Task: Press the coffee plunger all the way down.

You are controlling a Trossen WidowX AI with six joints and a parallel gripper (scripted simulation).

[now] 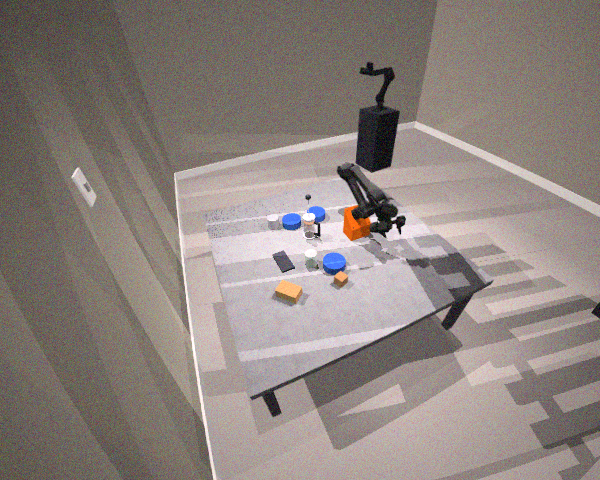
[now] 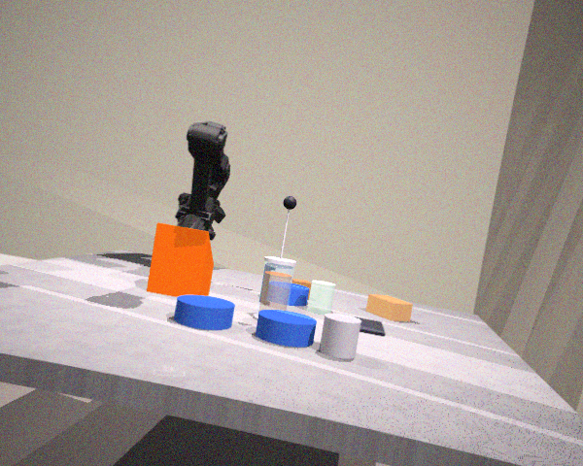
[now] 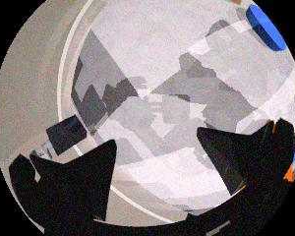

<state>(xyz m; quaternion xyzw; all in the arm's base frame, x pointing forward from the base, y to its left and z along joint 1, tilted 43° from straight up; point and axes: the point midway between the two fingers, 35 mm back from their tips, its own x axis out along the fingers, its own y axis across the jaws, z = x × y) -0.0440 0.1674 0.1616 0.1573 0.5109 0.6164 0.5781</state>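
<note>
Now: gripper tip 350 mm to the left of the coffee press, 300 mm short of it and 10 mm below it. From my gripper tip the other things lie so: pale green cup (420 mm ahead, 160 mm to the right, 80 mm below); tan block (620 mm ahead, 100 mm below, 40 mm to the right).
</note>
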